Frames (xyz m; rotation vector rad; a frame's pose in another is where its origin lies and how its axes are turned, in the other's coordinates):
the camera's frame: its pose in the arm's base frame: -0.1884 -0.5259 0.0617 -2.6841 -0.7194 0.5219
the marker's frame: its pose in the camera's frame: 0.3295 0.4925 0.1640 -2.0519 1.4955 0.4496
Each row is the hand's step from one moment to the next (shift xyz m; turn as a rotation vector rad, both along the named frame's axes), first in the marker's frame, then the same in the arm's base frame.
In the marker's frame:
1: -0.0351 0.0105 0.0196 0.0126 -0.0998 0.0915
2: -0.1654 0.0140 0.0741 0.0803 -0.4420 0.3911
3: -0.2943 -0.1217 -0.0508 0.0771 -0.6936 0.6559
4: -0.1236 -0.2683 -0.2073 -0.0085 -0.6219 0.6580
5: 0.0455 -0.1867 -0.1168 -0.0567 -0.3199 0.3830
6: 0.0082 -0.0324 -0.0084 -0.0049 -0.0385 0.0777
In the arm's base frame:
1: -0.0021 -0.0402 -0.0103 0.1352 -0.0134 -0.0045
2: 0.0055 -0.1650 -0.0761 0.5946 -0.0337 -0.0089
3: 0.0058 -0.1245 -0.2974 0.9506 -0.1131 -0.0296
4: 0.0497 0.1444 -0.3270 0.8819 -0.1988 -0.0501
5: 0.0761 0.1728 -0.1222 0.4720 -0.1663 -0.0428
6: 0.0207 0.0227 -0.0157 0.0770 -0.0388 0.0104

